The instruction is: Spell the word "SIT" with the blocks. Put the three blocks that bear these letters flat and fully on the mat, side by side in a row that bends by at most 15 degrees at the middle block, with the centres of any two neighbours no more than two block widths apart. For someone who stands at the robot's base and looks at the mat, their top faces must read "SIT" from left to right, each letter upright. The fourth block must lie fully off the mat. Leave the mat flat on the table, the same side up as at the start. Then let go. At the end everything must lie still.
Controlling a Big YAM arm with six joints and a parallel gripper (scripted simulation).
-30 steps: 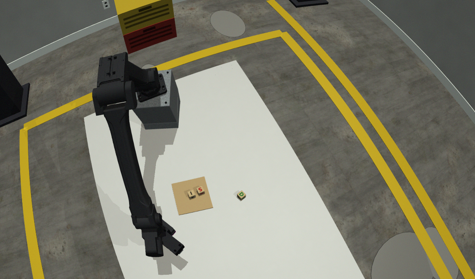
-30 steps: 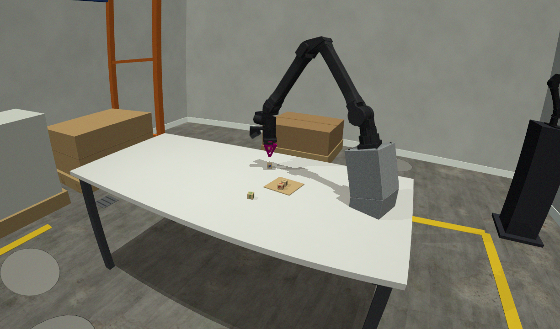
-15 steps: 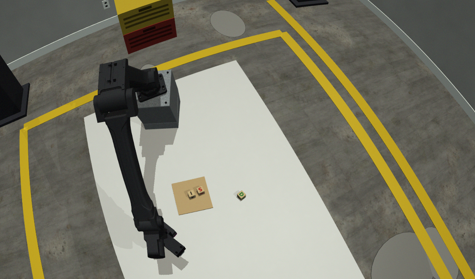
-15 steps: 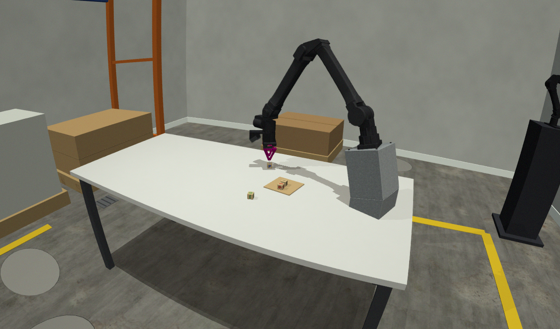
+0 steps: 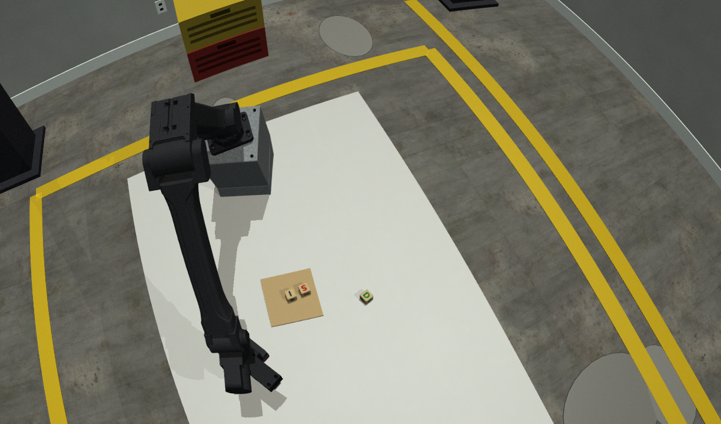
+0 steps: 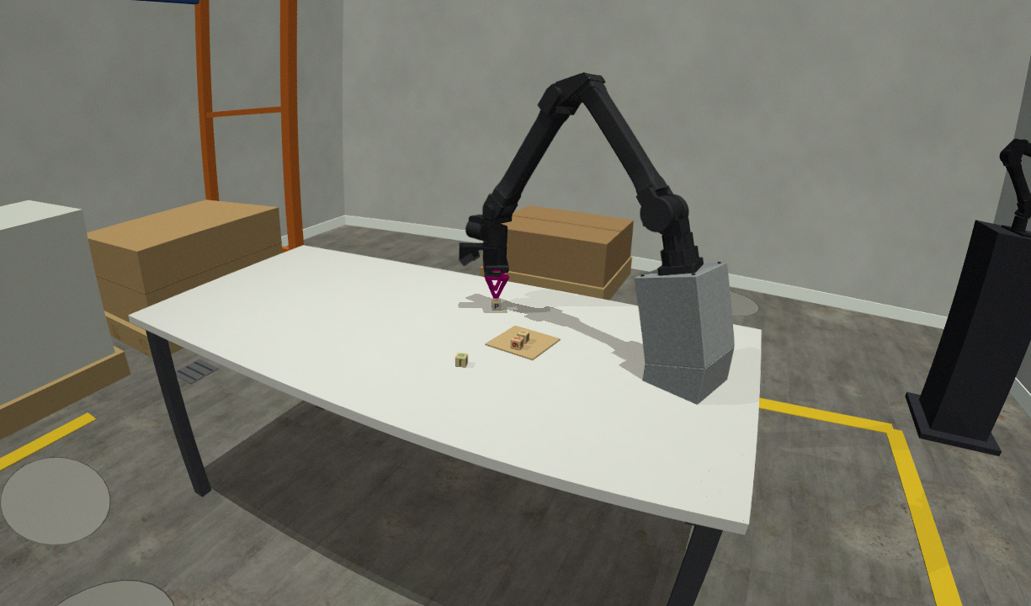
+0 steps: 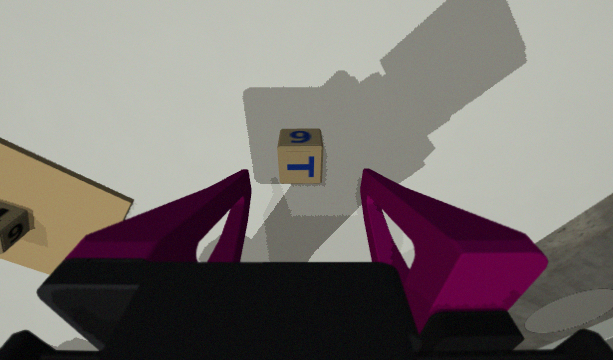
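The T block lies 4 cm below my hand. From my hand the other things lie so: S block 20 cm to the left, 18 cm behind, 3 cm below; then I block 17 cm behind, 16 cm to the left, 3 cm below; then tan mat 17 cm behind, 16 cm to the left, 5 cm below.
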